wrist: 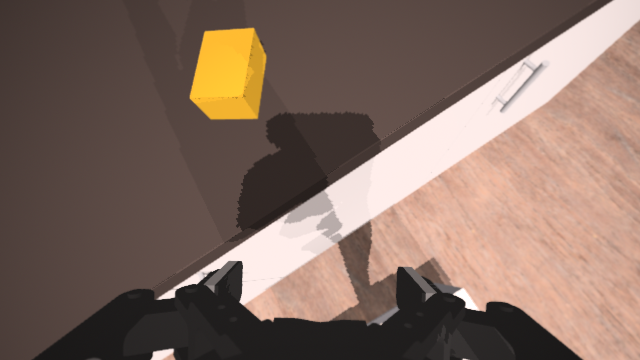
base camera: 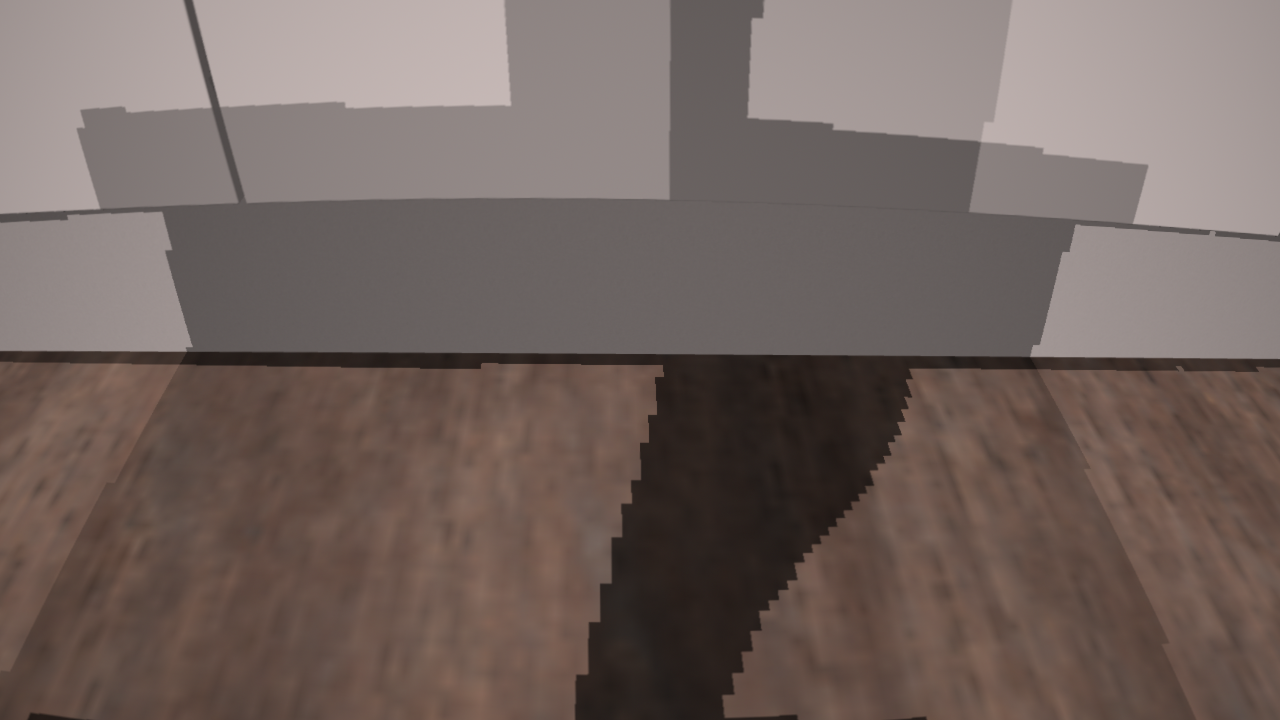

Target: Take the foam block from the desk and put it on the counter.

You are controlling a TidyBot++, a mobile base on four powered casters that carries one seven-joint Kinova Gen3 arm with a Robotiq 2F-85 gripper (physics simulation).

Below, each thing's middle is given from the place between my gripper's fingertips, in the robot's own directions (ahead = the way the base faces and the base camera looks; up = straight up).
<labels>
Now: the yellow foam block (wrist: 228,82) 250 mm ahead of my hand, 100 mm below it and 10 mm to the right of it.
</labels>
